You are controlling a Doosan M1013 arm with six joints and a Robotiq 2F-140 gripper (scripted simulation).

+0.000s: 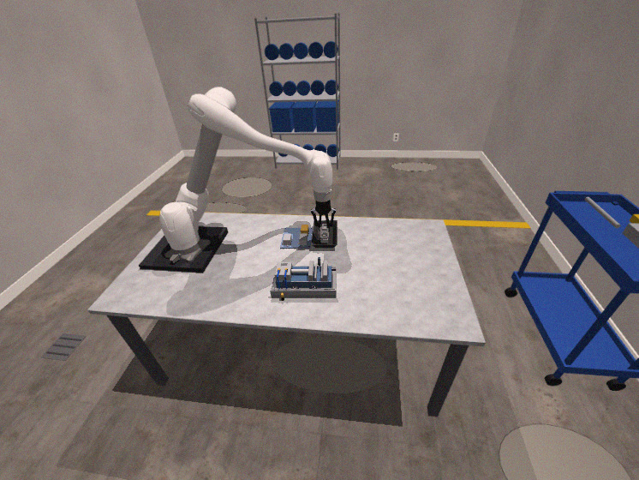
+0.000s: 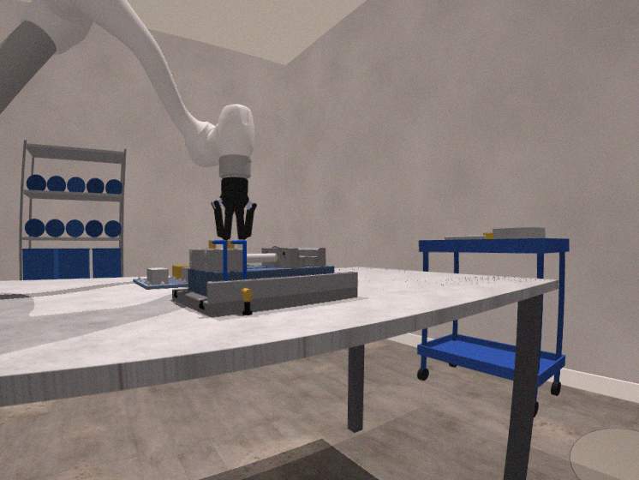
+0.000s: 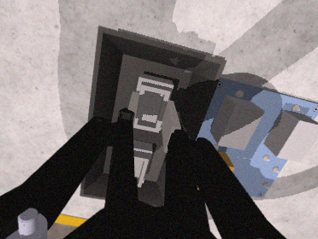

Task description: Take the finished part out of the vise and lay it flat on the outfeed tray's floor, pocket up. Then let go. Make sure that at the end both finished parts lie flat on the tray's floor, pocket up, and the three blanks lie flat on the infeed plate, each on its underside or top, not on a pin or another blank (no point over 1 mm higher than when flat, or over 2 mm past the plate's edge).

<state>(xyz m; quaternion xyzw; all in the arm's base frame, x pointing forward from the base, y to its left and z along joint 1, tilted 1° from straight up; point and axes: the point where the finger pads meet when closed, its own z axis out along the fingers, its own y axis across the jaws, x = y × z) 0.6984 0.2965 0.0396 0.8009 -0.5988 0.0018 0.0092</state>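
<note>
The grey block lies 12 cm behind my hand, 6 cm below it and 3 cm to the right of it. The rest, counted from my hand: blue fixture plate 17 cm behind, 8 cm below; yellow block 14 cm behind, 6 cm to the left, 6 cm below.
</note>
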